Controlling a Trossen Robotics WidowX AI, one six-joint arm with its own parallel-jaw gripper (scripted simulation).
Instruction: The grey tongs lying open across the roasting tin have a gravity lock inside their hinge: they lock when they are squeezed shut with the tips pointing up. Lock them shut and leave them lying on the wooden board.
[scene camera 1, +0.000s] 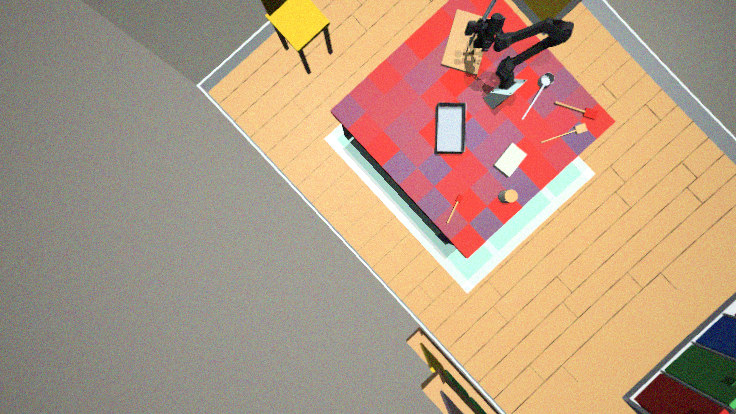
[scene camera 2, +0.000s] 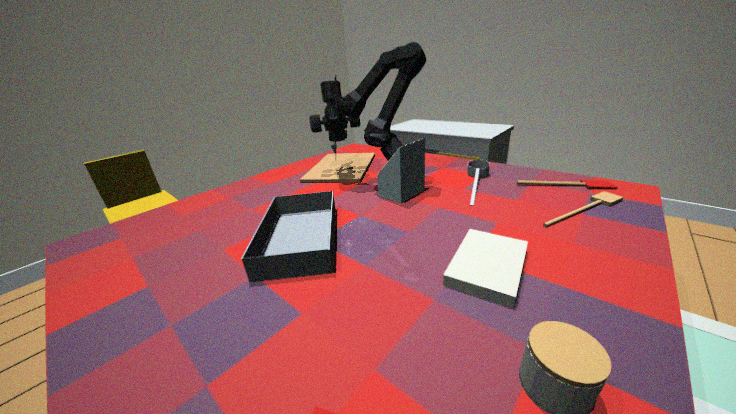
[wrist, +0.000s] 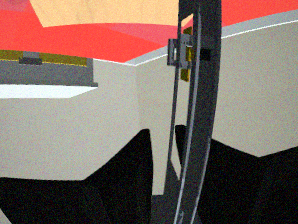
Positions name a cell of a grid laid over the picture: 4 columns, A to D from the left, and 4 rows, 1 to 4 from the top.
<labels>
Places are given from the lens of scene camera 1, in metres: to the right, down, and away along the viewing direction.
wooden board (scene camera 1: C1): 0.56, -0.96, 1.39
</labels>
